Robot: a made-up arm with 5 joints.
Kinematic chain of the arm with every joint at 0, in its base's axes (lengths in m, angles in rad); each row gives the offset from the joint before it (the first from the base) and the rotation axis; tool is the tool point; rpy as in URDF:
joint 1: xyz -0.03 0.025 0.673 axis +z
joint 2: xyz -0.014 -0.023 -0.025 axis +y
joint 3: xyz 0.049 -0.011 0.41 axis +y
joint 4: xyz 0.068 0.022 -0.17 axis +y
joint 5: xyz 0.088 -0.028 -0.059 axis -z
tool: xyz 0.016 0.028 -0.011 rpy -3.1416 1.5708 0
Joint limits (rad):
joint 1: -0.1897..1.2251
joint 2: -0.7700..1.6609
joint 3: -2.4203..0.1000
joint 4: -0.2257..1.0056
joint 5: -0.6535..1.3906
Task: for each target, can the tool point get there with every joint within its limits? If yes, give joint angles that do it. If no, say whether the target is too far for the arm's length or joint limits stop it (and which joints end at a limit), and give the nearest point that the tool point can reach.
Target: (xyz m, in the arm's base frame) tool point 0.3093 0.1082 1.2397
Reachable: yes | joints 0.2746 0.2326 -1.9858 0.1452 -0.0065
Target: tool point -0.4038 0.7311 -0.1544
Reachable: no: too far | nearest point 0.1347 0.4464 0.2600 | short by 0.737 m
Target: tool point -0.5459 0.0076 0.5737
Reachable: no: joint limits stop it (at a limit: joint 2, joint 3, joint 4, joint 5) | nearest point -0.0800 0.0233 0.7918 | short by 0.515 m
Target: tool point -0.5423 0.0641 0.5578
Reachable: no: joint limits stop it (at a limit: joint 1, joint 2, joint 3, joint 4, joint 5) | nearest point -0.0800 0.0264 0.7918 | short by 0.519 m
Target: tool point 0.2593 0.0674 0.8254
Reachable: yes | joints 0.2566 0.0713 -0.4544 0.6171 0.8149
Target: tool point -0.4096 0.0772 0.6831
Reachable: no: joint limits stop it (at a limit: joint 1, joint 2, joint 3, joint 4, joint 5) | nearest point -0.0800 0.0264 0.7918 | short by 0.351 m
